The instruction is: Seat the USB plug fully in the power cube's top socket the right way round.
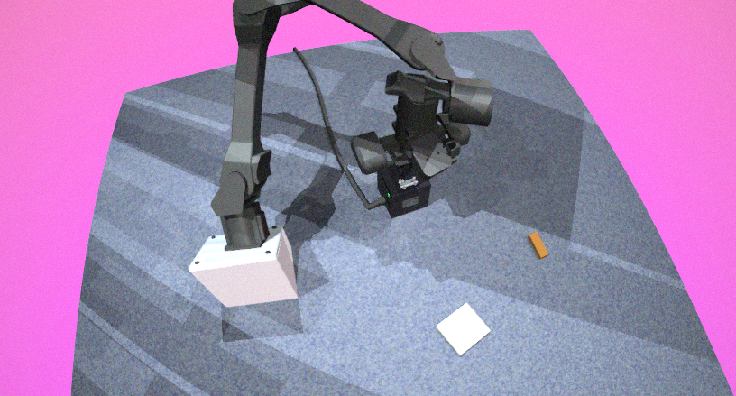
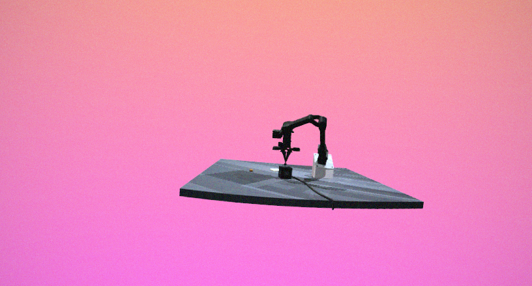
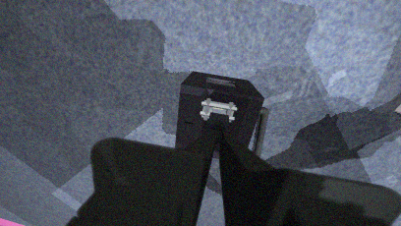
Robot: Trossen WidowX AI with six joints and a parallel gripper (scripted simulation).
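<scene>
My gripper tip is 20 mm above the USB plug. Also, from my gripper tip: cream flat square: 270 mm to the right, 110 mm below, 70 mm ahead.
</scene>
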